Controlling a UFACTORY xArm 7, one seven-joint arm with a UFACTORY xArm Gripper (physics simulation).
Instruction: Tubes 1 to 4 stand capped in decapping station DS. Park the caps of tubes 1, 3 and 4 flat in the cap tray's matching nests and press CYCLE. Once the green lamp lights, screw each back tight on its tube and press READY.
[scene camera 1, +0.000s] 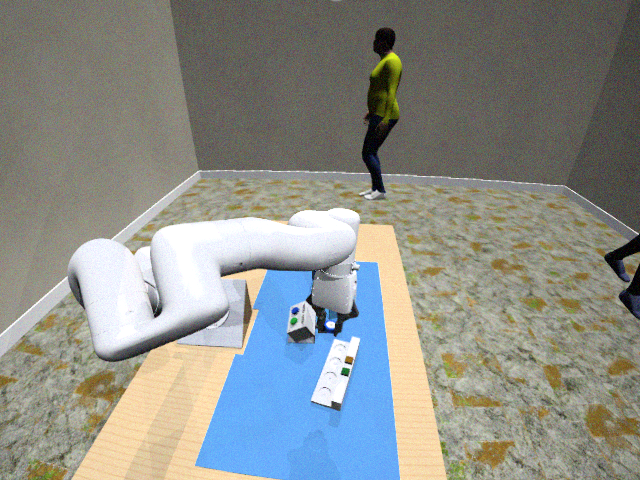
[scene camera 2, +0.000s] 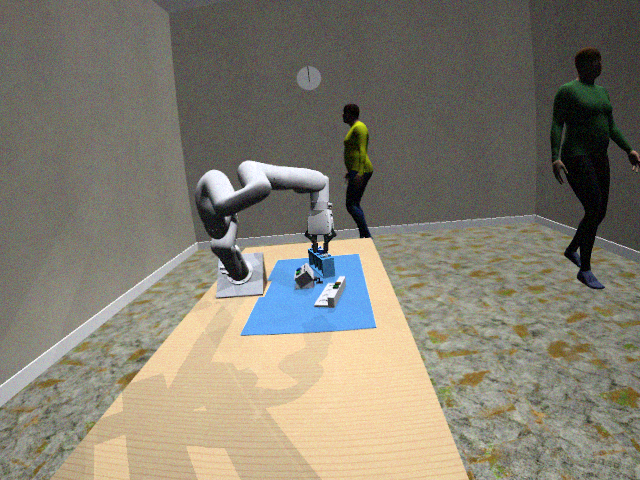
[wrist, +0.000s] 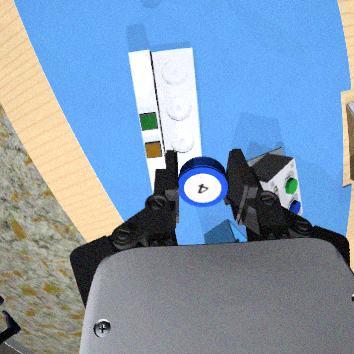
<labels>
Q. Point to a blue mat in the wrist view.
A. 262, 81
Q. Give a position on a button box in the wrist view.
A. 272, 168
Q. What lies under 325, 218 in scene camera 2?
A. The gripper.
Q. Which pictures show the gripper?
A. Scene camera 1, scene camera 2 and the wrist view: all of them.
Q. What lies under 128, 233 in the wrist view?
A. The gripper.
</labels>
